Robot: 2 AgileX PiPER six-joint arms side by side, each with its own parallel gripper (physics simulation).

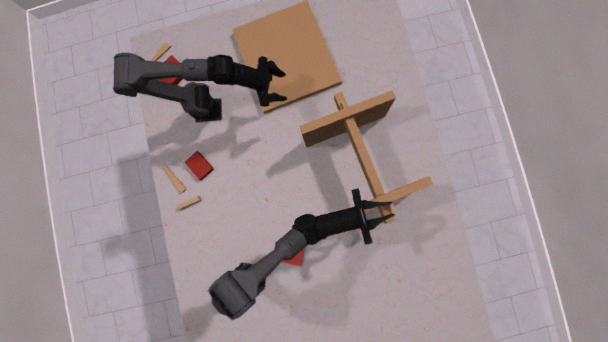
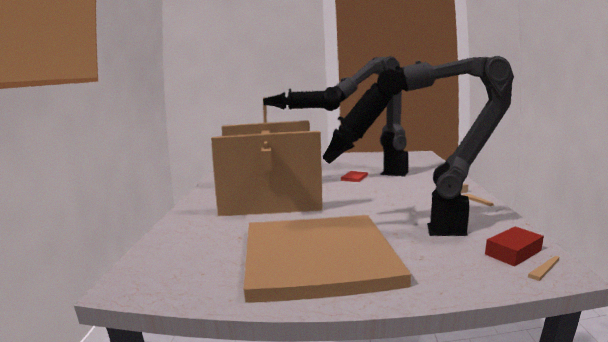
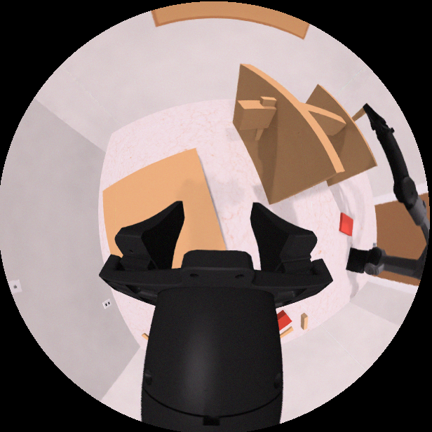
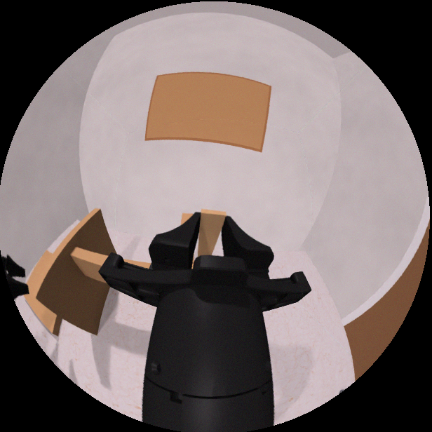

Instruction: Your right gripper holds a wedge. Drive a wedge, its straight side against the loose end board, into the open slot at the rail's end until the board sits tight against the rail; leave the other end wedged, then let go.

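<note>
My right gripper (image 1: 392, 209) (image 2: 265, 101) is shut on an upright wooden wedge (image 4: 212, 232), over the rail's end on the outer side of the loose end board (image 1: 412, 188) (image 2: 237, 130) (image 3: 357, 155). The wedge's lower end is hidden, so I cannot tell how deep in the slot it sits. The rail (image 1: 365, 155) (image 4: 87, 259) runs to the other end board (image 1: 320, 131) (image 2: 240, 175) (image 3: 295, 150) (image 4: 75, 285). At that end a wedge (image 3: 268, 101) stands through the rail's tip, its narrow end showing below. My left gripper (image 1: 285, 86) (image 2: 327, 160) (image 3: 217, 209) is open and empty, beside that board.
A thick flat panel (image 1: 295, 50) (image 2: 320, 250) (image 3: 165, 185) lies near the left gripper. Red blocks (image 1: 199, 165) (image 2: 514, 245) and loose wood pieces (image 1: 174, 179) lie near the arm bases. Another red block (image 1: 294, 257) (image 2: 354, 176) lies under the right arm.
</note>
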